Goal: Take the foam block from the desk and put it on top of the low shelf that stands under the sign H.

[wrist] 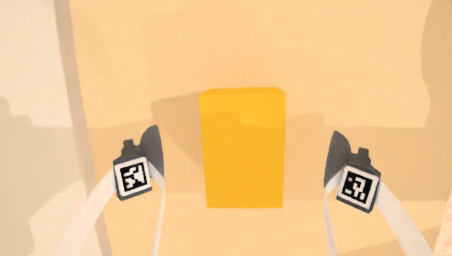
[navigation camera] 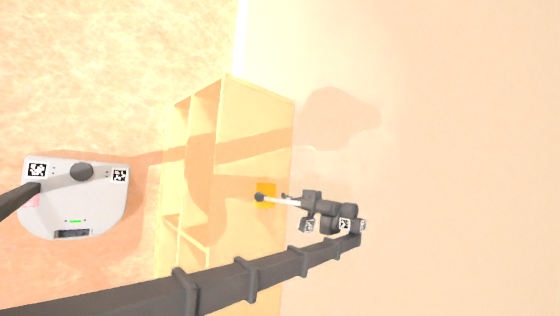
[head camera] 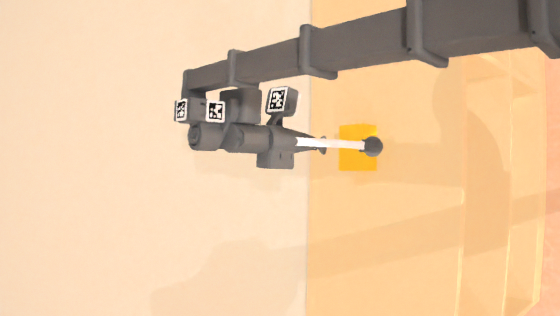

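The foam block is a yellow-orange box and rests on the top board of the low shelf, near the edge along the pale wall. My gripper is open. In the wrist view its two fingertips stand on either side of the block, with a gap between each and the block. The desk and the sign H do not show in these views.
My arm reaches across above the shelf. The pale wall borders the shelf's far edge. The shelf's open compartments face my base, which stands on the orange floor.
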